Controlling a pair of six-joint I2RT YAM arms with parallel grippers.
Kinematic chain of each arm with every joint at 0, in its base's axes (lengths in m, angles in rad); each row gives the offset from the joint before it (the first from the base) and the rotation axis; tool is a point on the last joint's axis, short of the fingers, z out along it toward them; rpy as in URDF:
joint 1: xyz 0 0 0.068 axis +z
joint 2: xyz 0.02 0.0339 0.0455 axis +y
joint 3: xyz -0.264 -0.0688 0 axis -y
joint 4: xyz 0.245 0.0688 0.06 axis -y
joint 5: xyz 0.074 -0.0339 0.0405 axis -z
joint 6: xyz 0.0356 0 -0.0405 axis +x
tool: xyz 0 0 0 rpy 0 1.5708 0
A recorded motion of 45 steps. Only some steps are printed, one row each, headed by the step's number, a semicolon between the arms.
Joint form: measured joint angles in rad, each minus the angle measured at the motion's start. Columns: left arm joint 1, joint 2, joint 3, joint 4, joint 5, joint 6; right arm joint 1, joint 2, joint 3, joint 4, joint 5, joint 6.
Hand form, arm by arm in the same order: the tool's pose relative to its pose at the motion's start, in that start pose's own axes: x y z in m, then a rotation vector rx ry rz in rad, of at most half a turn. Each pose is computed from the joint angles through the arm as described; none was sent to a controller.
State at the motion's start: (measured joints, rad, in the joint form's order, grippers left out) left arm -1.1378 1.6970 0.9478 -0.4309 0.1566 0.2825; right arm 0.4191 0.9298 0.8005 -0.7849 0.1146 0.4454
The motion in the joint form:
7: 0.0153 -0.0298 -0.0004 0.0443 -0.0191 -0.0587; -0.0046 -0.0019 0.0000 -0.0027 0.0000 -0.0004
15: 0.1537 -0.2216 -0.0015 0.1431 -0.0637 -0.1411; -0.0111 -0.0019 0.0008 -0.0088 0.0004 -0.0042
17: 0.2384 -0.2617 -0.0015 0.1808 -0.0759 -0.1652; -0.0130 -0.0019 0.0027 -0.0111 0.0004 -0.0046
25: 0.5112 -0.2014 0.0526 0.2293 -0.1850 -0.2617; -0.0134 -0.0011 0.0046 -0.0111 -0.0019 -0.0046
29: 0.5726 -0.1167 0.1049 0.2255 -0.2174 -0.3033; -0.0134 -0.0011 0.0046 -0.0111 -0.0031 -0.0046
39: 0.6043 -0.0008 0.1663 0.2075 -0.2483 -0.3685; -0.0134 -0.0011 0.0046 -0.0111 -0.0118 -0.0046
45: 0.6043 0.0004 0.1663 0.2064 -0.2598 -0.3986; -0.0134 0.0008 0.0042 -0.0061 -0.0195 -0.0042
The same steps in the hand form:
7: -0.0055 0.0059 -0.0094 -0.0434 -0.0662 -0.0616; -0.0001 -0.0009 -0.0003 0.0031 -0.0001 0.0031
15: -0.0101 0.0430 -0.0771 -0.2228 -0.3374 -0.2230; -0.0001 -0.0022 -0.0004 0.0095 0.0033 0.0039
17: -0.0030 0.0649 -0.0970 -0.3003 -0.4096 -0.3053; -0.0004 -0.0025 -0.0008 0.0108 0.0033 0.0049
25: 0.0344 0.1463 -0.1204 -0.5603 -0.4274 -0.6384; -0.0009 -0.0023 -0.0010 0.0085 0.0033 0.0054
29: 0.0430 0.1740 -0.1141 -0.6072 -0.3918 -0.7442; -0.0009 -0.0023 -0.0010 0.0074 0.0038 0.0054
39: 0.0485 0.1986 -0.0947 -0.6199 -0.3320 -0.8551; -0.0007 -0.0020 -0.0010 -0.0005 0.0075 0.0054
45: 0.0489 0.1988 -0.0944 -0.6266 -0.3362 -0.8865; -0.0010 -0.0015 -0.0005 -0.0086 0.0083 0.0061

